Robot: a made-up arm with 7 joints.
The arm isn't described. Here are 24 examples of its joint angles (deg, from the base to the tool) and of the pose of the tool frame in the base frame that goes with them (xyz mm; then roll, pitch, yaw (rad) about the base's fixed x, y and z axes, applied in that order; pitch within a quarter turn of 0, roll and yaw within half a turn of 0).
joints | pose
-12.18 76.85 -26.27 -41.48 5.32 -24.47 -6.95 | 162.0 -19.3 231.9 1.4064 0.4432 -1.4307
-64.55 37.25 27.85 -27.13 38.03 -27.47 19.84 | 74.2 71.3 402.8 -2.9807 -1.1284 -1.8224
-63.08 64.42 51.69 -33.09 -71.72 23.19 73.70 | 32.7 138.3 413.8 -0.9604 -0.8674 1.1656
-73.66 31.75 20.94 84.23 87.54 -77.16 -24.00 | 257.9 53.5 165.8 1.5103 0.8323 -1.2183
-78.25 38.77 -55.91 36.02 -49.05 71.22 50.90 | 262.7 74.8 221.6 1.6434 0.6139 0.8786
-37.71 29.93 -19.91 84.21 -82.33 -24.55 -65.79 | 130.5 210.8 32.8 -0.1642 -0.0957 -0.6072
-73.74 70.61 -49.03 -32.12 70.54 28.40 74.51 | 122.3 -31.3 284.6 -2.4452 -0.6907 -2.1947
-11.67 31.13 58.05 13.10 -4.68 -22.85 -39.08 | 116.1 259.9 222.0 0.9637 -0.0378 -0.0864
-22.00 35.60 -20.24 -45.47 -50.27 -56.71 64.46 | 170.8 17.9 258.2 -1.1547 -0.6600 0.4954
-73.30 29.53 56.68 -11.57 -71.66 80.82 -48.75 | 176.1 145.3 359.7 0.6970 -0.5375 -1.9694
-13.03 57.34 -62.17 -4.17 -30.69 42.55 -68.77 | 99.4 55.5 25.4 -1.2122 0.0445 -2.5867
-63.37 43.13 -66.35 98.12 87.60 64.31 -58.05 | 195.1 228.3 194.7 2.8225 -0.4084 2.1353
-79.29 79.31 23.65 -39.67 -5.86 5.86 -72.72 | 3.5 2.0 449.2 2.5416 0.1598 -0.4891
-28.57 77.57 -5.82 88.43 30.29 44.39 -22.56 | 23.8 324.9 238.5 2.4295 0.5148 2.4559
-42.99 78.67 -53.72 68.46 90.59 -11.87 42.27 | 133.3 252.7 180.3 -2.6441 0.5592 0.5466
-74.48 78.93 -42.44 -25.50 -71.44 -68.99 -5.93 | 173.9 25.6 374.7 1.6878 -0.6786 -2.1678
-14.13 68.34 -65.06 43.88 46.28 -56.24 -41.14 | 60.3 165.2 48.5 -0.7372 0.5236 2.6932
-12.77 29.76 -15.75 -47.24 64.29 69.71 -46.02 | 170.9 29.4 264.5 1.2979 0.7404 0.0697
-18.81 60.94 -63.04 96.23 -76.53 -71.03 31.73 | 46.4 299.1 232.8 1.3677 -0.2705 0.5189
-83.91 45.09 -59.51 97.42 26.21 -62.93 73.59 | 207.4 182.4 239.3 1.8558 -0.5388 -0.4026
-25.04 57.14 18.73 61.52 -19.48 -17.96 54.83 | 95.0 273.8 173.8 0.7324 -0.2241 1.3369
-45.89 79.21 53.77 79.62 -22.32 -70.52 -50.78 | 58.6 295.7 285.6 1.5111 -0.5933 -0.1477
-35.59 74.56 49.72 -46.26 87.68 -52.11 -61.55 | 123.4 1.4 382.6 -2.9864 -0.5949 0.8115
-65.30 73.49 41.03 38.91 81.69 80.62 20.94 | 83.1 221.8 368.7 1.1007 -0.0030 2.4882
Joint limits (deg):
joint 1: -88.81..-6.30
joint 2: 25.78..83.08
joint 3: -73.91..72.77
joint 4: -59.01..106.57
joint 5: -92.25..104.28
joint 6: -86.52..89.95
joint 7: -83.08..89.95
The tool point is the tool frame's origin. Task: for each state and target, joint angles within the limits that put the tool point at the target. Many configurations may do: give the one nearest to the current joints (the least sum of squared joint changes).
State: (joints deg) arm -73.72 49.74 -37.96 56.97 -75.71 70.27 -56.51
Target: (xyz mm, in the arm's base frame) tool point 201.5 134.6 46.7
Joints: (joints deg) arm -52.47 31.78 -38.83 66.01 -71.60 42.96 -52.34
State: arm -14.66 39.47 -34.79 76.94 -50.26 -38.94 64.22
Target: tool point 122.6 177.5 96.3
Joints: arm -11.79 52.34 -35.77 35.09 -30.62 -47.10 85.32
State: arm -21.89 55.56 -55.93 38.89 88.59 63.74 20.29
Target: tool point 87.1 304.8 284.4
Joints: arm -41.45 83.08 -51.59 88.58 62.11 49.02 -8.09
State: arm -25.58 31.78 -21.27 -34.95 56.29 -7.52 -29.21
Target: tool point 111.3 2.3 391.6
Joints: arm -50.87 28.18 5.27 -42.13 50.92 -0.40 -28.99
